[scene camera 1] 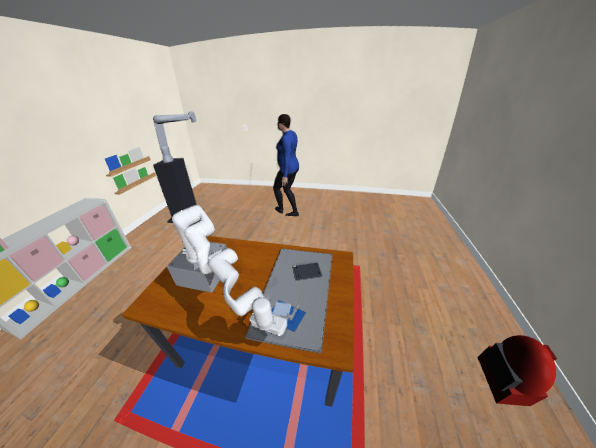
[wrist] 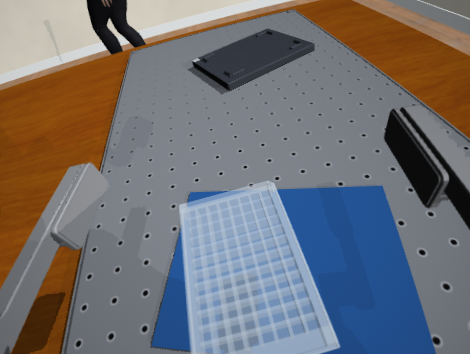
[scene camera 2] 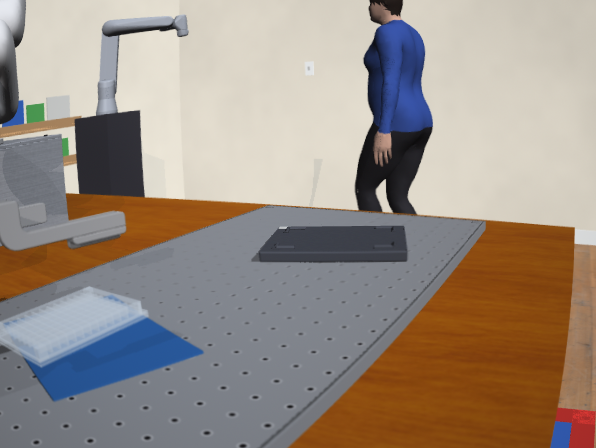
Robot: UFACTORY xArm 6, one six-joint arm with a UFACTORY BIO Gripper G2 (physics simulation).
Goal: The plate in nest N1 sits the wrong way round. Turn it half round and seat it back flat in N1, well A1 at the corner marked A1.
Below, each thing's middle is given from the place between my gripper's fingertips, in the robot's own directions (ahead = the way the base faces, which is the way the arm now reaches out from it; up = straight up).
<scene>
Now: hand 9 cm above the clear well plate point(wrist: 246, 277), 2 cm to the left of it and 1 cm past it. From my hand the other things lie so: blue sheet point(scene camera 2: 145, 346) 10 cm below, 2 cm to the right, 1 cm ahead.
</scene>
